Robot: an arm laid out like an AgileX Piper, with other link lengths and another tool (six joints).
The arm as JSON. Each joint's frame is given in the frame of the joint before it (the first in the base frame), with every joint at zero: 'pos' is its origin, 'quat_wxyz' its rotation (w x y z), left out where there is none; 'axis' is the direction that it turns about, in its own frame. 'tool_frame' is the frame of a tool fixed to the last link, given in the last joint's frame.
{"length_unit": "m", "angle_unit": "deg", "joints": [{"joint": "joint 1", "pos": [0.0, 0.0, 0.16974], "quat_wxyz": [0.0, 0.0, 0.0, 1.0], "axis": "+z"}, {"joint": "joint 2", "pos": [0.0, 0.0, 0.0], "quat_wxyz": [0.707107, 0.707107, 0.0, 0.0], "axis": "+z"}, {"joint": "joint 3", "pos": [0.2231, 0.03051, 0.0], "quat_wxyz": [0.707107, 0.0, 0.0, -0.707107], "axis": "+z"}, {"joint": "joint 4", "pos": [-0.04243, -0.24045, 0.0], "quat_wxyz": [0.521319, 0.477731, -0.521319, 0.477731], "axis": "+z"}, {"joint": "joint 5", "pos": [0.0, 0.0, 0.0], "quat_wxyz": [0.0, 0.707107, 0.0, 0.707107], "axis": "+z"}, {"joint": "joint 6", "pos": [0.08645, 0.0, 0.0], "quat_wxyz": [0.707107, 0.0, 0.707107, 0.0], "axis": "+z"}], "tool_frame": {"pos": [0.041, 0.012, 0.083], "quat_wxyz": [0.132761, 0.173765, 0.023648, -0.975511]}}
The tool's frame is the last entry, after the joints.
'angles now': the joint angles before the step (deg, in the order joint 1, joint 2, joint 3, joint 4, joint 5, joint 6). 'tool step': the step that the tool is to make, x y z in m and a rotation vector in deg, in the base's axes. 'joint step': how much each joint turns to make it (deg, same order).
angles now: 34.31, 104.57, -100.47, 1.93, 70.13, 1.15
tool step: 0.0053, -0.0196, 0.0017, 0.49, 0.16, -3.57
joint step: -3.12, -1.19, 1.15, 0.33, -0.11, 0.48
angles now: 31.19, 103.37, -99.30, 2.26, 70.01, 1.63
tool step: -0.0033, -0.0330, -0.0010, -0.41, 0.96, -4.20
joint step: -4.36, -3.75, 4.91, 0.17, -0.12, -0.17
